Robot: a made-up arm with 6 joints. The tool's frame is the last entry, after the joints.
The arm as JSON. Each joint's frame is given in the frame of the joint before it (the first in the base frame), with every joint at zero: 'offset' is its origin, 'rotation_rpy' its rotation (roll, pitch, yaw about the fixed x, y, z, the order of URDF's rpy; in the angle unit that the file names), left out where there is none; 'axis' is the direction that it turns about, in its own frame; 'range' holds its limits. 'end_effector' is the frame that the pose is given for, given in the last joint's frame.
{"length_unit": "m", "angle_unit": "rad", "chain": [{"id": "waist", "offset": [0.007, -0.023, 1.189], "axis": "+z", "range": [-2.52, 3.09]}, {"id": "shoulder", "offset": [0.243, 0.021, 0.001], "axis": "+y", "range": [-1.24, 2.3]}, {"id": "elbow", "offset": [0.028, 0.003, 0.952], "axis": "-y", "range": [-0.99, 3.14]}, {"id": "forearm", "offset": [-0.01, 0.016, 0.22], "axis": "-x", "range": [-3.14, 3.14]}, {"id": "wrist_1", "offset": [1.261, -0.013, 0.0], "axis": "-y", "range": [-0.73, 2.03]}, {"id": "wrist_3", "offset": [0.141, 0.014, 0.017], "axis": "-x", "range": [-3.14, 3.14]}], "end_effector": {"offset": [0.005, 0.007, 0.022], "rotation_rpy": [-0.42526, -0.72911, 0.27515]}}
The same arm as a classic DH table. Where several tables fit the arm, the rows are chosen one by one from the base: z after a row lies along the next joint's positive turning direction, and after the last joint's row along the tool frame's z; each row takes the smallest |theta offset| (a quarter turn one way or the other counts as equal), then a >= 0, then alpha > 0; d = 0 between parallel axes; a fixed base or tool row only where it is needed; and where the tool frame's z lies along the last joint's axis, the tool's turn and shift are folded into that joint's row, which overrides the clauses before.
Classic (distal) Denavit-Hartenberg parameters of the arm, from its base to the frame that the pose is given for. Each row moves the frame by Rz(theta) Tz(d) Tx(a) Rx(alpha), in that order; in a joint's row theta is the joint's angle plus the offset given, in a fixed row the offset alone. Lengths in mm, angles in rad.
base (fixed): a 24  alpha 0  d 0  theta_offset -1.2754
waist: a 243  alpha -1.5708  d 1190  theta_offset 1.2754
shoulder: a 952.4  alpha 3.1416  d 0  theta_offset -1.5414
elbow: a 220  alpha -1.5708  d -40  theta_offset 0.0294
forearm: a 0  alpha 1.5708  d -1251  theta_offset 0
wrist_1: a 17  alpha -1.5708  d -1  theta_offset 0
wrist_3: a 0.5  alpha -0.8008  d -168.4  theta_offset -1.2415
tool (fixed): a 0  alpha 0  d 32.2  theta_offset 1.5471
Joint limits (rad, base to tool): -2.52..3.09 -1.24..2.3 -0.99..3.14 -3.14..3.14 -0.73..2.03 -3.14..3.14

